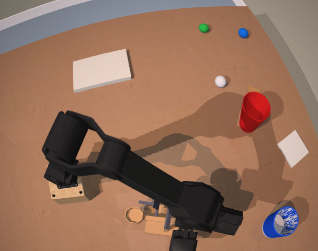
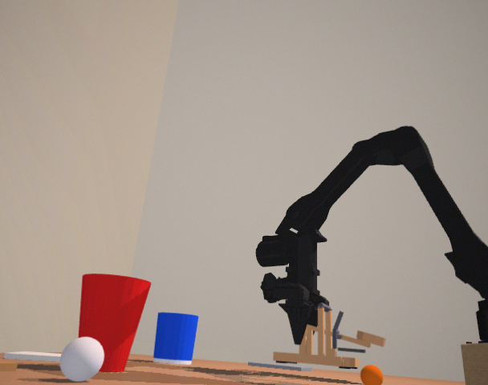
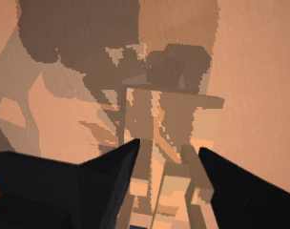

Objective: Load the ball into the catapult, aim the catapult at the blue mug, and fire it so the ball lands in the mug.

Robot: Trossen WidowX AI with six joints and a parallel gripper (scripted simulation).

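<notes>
Now: the catapult upright frame 50 mm above my gripper tip, 40 mm behind it and 20 mm to the left of it. Also, from my gripper tip: blue mug 270 mm ahead, 100 mm to the right, 20 mm below; then orange ball 160 mm to the left, 90 mm behind, 40 mm below; then catapult 60 mm behind, 40 mm to the left, 20 mm above.
</notes>
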